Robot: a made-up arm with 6 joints.
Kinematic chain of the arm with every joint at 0, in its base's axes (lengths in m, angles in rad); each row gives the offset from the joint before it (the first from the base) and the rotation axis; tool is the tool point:
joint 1: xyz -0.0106 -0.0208 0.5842 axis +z
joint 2: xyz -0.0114 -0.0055 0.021 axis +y
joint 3: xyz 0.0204 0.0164 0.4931 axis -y
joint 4: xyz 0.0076 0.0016 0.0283 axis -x
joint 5: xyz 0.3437 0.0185 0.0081 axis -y
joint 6: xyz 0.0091 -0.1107 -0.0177 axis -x
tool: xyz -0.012 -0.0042 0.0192
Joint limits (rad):
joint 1: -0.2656..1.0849
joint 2: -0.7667..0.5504
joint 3: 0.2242..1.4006
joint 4: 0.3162..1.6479
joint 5: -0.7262..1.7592
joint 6: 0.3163..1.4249
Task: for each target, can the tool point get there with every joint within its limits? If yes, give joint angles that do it. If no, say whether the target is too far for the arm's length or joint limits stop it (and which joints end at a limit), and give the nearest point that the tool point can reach.
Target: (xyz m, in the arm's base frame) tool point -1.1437 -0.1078 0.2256
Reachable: no: too far | nearest point -0.6415 -0.0692 1.1955 | short by 1.093 m
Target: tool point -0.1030 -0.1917 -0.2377
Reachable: no: joint limits stop it (at a limit: joint 1, joint 2, joint 3, joint 4, joint 6) | nearest point 0.5630 -0.2375 0.9489 | short by 1.361 m
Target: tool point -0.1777 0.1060 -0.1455
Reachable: no: joint limits stop it (at a limit: joint 1, joint 2, joint 3, joint 4, joint 6) | nearest point 0.3262 0.4916 0.9488 | short by 1.265 m
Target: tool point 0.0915 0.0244 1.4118
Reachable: yes | joints 0.7638 -0.1636 0.6209 0.8818 1.0323 0.4855
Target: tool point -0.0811 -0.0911 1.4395
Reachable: yes | joints 0.3868 -0.3174 0.8660 0.8153 0.8113 1.1158
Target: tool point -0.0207 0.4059 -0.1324
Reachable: no: joint limits stop it (at a limit: joint 1, joint 2, joint 3, joint 4, joint 6) | nearest point 0.3277 0.4943 0.9477 | short by 1.138 m
